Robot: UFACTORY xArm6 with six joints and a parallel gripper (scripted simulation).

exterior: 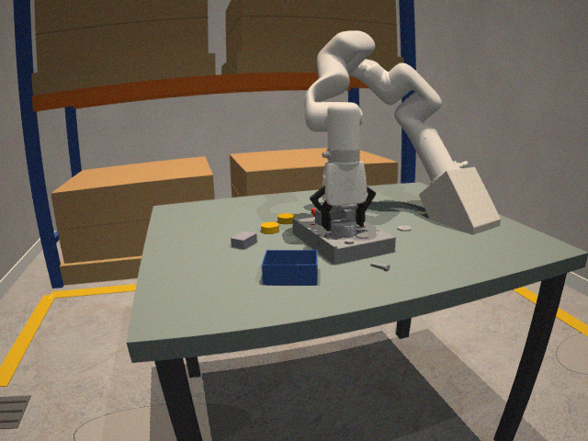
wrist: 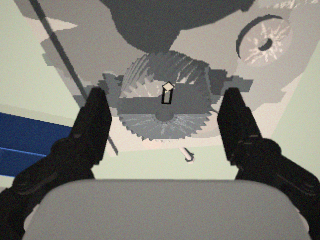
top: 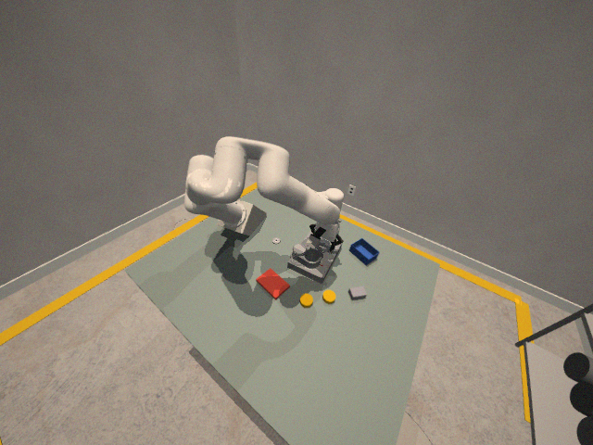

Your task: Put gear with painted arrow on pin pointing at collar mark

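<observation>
The grey gear is 1 cm below my hand. Also, from my hand: blue bin 15 cm ahead, 13 cm to the left, 5 cm below; bolt 5 cm behind, 14 cm to the left, 6 cm below; small grey block 24 cm ahead, 8 cm to the right, 5 cm below.
</observation>
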